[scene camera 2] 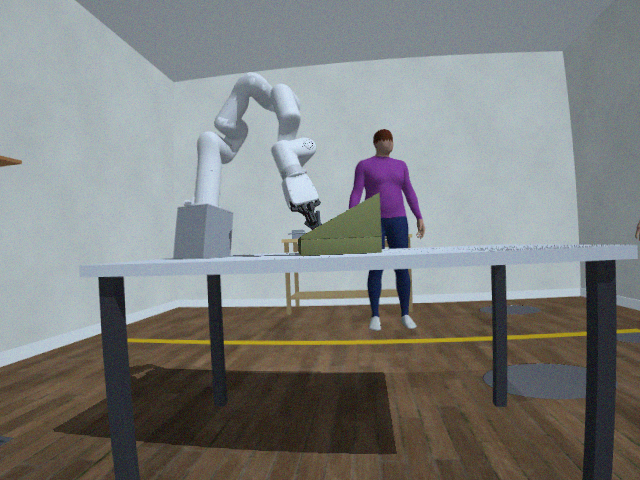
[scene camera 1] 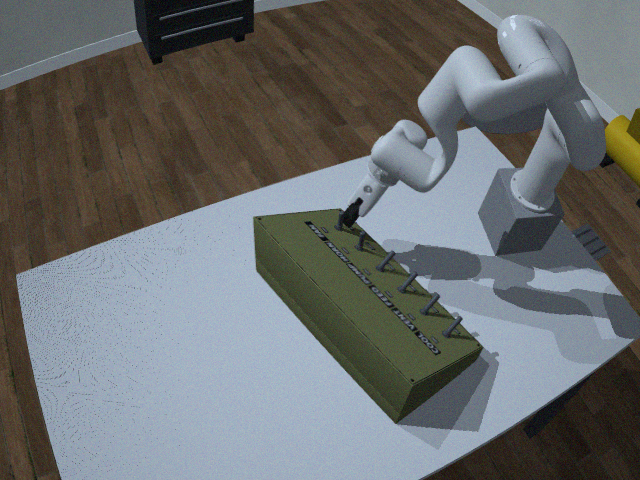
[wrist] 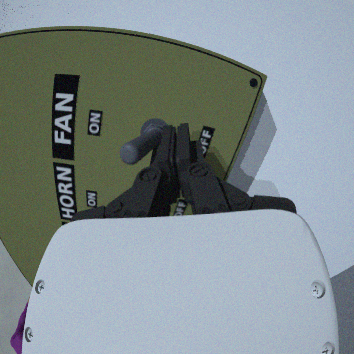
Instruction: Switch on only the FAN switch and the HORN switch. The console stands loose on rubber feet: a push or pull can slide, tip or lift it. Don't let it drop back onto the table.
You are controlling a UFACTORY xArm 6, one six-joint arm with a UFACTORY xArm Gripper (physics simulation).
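Frame: origin at the arm's base, x right, y ahead, z up, level; metres.
Seen in the pictures: gripper, fingertip midpoint: (scene camera 2: 313, 224) (scene camera 1: 345, 222) (wrist: 178, 142); arm's base, origin of the base link: (scene camera 2: 205, 209) (scene camera 1: 532, 191).
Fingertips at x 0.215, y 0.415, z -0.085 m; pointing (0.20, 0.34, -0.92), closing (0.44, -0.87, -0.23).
Observation:
Offsets run from my fingertips to a thing's top centre.
The olive console (scene camera 1: 286, 227) (scene camera 2: 351, 227) (wrist: 115, 65) sits flat on the table, its panel sloping down toward the robot base. My gripper (scene camera 1: 347, 224) (scene camera 2: 313, 227) (wrist: 178, 142) is shut and empty. Its fingertips are low at the panel, on the OFF side of the FAN lever @[dx -0.002, dy +0.016, dz +0.044 m] (scene camera 1: 339, 222) (wrist: 142, 142), against it or very close. The FAN lever's tip points toward the ON side in the wrist view. The HORN lever @[dx -0.074, dy +0.011, dz +0.044 m] (scene camera 1: 360, 241) stands more upright than the four beyond it, which lean to the OFF side; the gripper hides it in the wrist view.
The PUMP lever @[dx -0.144, dy -0.007, dz +0.032 m] (scene camera 1: 385, 261), FEED lever @[dx -0.216, dy -0.012, dz +0.032 m] (scene camera 1: 407, 282), VENT lever @[dx -0.288, dy -0.017, dz +0.032 m] (scene camera 1: 430, 303) and COOL lever @[dx -0.360, dy -0.022, dz +0.032 m] (scene camera 1: 452, 327) follow in the same row. The console stands on the white table (scene camera 1: 155, 361) (scene camera 2: 465, 256). A person (scene camera 2: 384, 180) stands behind the table.

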